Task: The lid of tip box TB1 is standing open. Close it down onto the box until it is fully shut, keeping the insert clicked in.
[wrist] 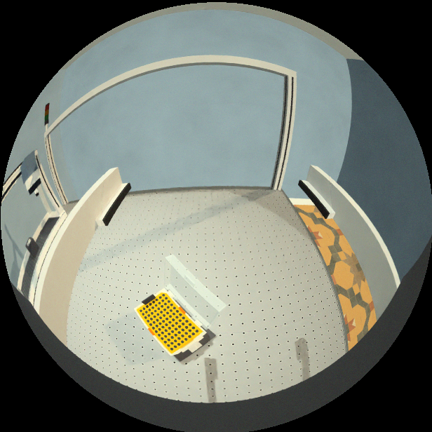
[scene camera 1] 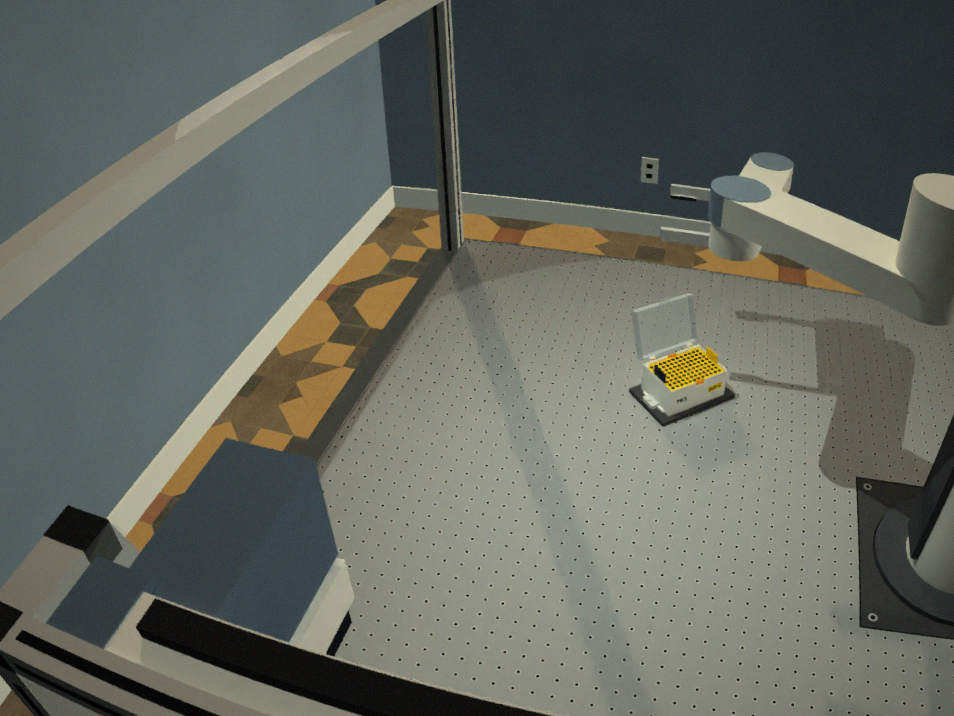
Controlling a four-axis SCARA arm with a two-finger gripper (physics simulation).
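Seen in the pictures: gripper, fingertip midpoint: point(scene camera 1: 665, 210); arm's base at its link origin: point(scene camera 1: 946, 564).
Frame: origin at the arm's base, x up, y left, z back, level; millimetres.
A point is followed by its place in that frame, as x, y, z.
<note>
Tip box TB1 point(scene camera 1: 693, 396) @[45, -248, -440] stands upright on a black base point(scene camera 1: 667, 420) @[21, -205, -477]. Its clear lid point(scene camera 1: 665, 327) @[110, -342, -507] point(wrist: 196, 286) stands open, raised at the box's back edge. The yellow insert point(scene camera 1: 685, 369) @[69, -287, -461] point(wrist: 170, 322) with rows of dark holes lies in the box top and looks level; whether its clips are engaged is too small to tell. A black tab and a yellow tab stand up at its two ends. My gripper point(scene camera 1: 667, 211) @[313, -381, -527] point(wrist: 216, 168) is open and empty, with its fingers wide apart. It hangs high above the table, behind the box in the scene view, touching neither box nor lid.
The perforated table point(scene camera 1: 462, 500) @[13, 43, -751] point(wrist: 250, 250) carries the box. A frame post point(scene camera 1: 450, 131) @[292, -686, -1006] point(wrist: 284, 130) rises at the table's far corner. A blue-topped machine point(scene camera 1: 246, 531) @[501, 546, -713] stands at the near left. The arm's base plate point(scene camera 1: 886, 570) @[20, 47, -109] is at the right.
</note>
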